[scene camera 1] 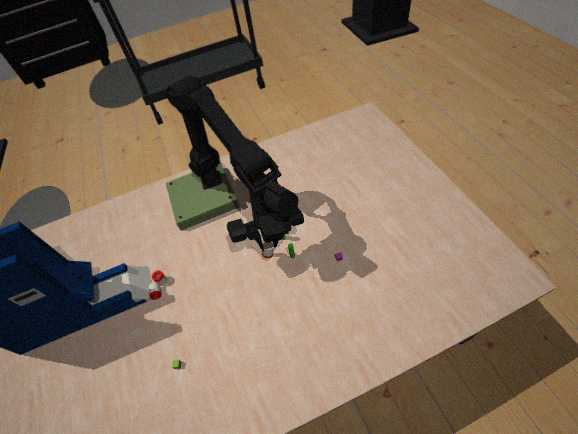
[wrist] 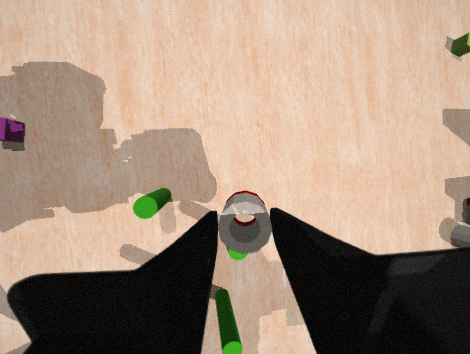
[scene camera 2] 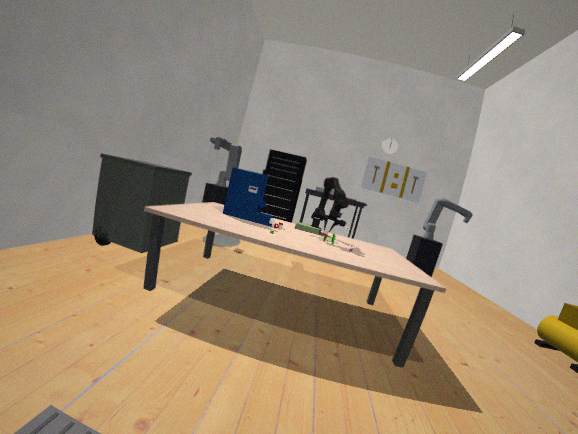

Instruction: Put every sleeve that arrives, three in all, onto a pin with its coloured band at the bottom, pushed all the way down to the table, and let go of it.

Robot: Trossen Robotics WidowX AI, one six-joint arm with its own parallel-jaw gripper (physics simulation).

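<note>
My gripper (scene camera 1: 268, 245) (wrist: 243, 216) is shut on a whitish-grey sleeve (scene camera 1: 267, 249) (wrist: 245, 239), roughly upright, its red band at the lower end. Through the bore, bare table shows in the wrist view. One green pin (wrist: 152, 203) stands left of the sleeve, another pin (wrist: 227, 320) stands between the fingers nearer the wrist, and a third pin (wrist: 237, 254) is mostly hidden by the sleeve. Scene camera 1 shows a pin (scene camera 1: 291, 250) beside the held sleeve. Two more sleeves are at the chute mouth: one sleeve (scene camera 1: 157, 276) shows a red ring, the other sleeve (scene camera 1: 156, 288) lies on its side.
A blue dispenser (scene camera 1: 45, 300) (scene camera 2: 245, 197) with a pale chute stands left on the table (scene camera 1: 400, 200) (scene camera 2: 190, 212). A purple cube (scene camera 1: 339, 256) (wrist: 12, 130) lies beyond the pins. A light green cube (scene camera 1: 176, 364) (wrist: 461, 46) lies nearer the front. The arm stands on a green base (scene camera 1: 200, 200).
</note>
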